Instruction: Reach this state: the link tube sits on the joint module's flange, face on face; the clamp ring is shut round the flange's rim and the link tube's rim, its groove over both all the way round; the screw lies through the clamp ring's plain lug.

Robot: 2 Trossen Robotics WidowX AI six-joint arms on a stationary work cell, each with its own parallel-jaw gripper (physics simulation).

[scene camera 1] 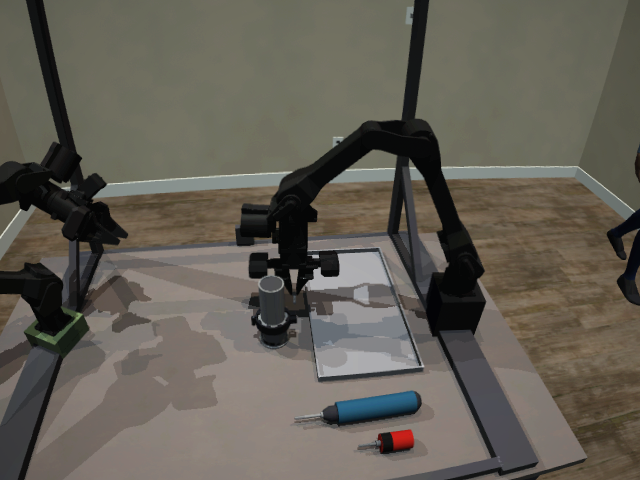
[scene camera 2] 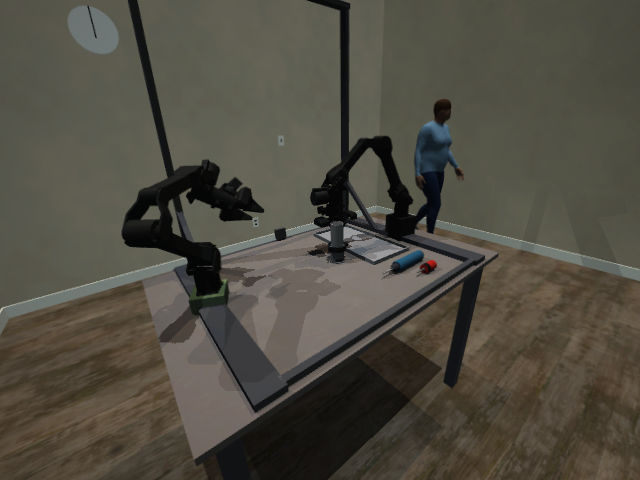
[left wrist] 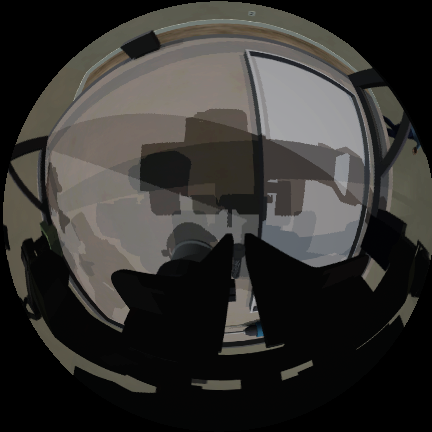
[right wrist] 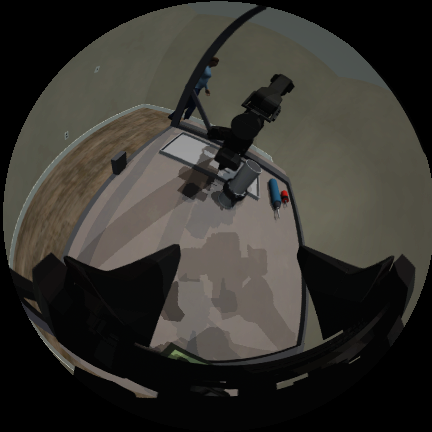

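Seen in the pictures: left gripper, fingertip midpoint: (scene camera 1: 294, 293) (left wrist: 237, 238) (right wrist: 219, 168); right gripper, fingertip midpoint: (scene camera 1: 123, 239) (scene camera 2: 257, 215) (right wrist: 241, 252); left arm's base, link origin: (scene camera 1: 458, 286) (scene camera 2: 401, 215); right arm's base, link origin: (scene camera 1: 53, 323) (scene camera 2: 208, 289) (left wrist: 46, 242).
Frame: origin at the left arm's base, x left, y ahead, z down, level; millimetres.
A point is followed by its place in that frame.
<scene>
The grey link tube (scene camera 1: 271, 304) {x 76, y 405, z -20 mm} (scene camera 2: 337, 235) {x 73, y 419, z -11 mm} (right wrist: 246, 177) {x 50, y 432, z -23 mm} stands upright on the joint module (scene camera 1: 273, 337) {x 79, y 405, z 73 mm} (scene camera 2: 337, 256) {x 75, y 422, z 77 mm} (right wrist: 226, 201) {x 48, y 435, z 83 mm}. The black clamp ring (scene camera 1: 272, 324) (scene camera 2: 337, 248) {x 81, y 425, z 39 mm} (right wrist: 233, 191) {x 46, y 436, z 36 mm} surrounds their junction; its groove fit and exact closure are too small to tell. My left gripper (scene camera 1: 294, 292) {x -21, y 363, z 39 mm} (left wrist: 237, 238) {x -21, y 363, z 39 mm} is shut on the small screw (scene camera 1: 294, 298) {x 1, y 362, z 33 mm} (left wrist: 237, 262) {x -5, y 362, z 32 mm}, close behind and right of the tube in scene camera 1, above the table. In scene camera 2 its fingertips are hidden. My right gripper (scene camera 1: 122, 238) {x 18, y 704, z -131 mm} (scene camera 2: 257, 214) {x 18, y 704, z -131 mm} (right wrist: 241, 252) {x 18, y 704, z -131 mm} is open and empty, high at the left.
A shallow tray (scene camera 1: 369, 375) {x 159, y 208, z 100 mm} (left wrist: 257, 115) {x -129, y 340, z 98 mm} lies right of the assembly in scene camera 1. A blue driver (scene camera 1: 377, 407) {x 256, y 206, z 70 mm} (scene camera 2: 408, 260) {x 263, y 226, z 73 mm} (right wrist: 274, 192) {x 233, y 238, z 73 mm} and a short red driver (scene camera 1: 402, 440) {x 324, y 169, z 76 mm} (scene camera 2: 429, 267) {x 333, y 194, z 82 mm} (right wrist: 284, 196) {x 305, y 199, z 79 mm} lie in front. A dark block (scene camera 1: 244, 235) (scene camera 2: 280, 233) is at the back edge.
</scene>
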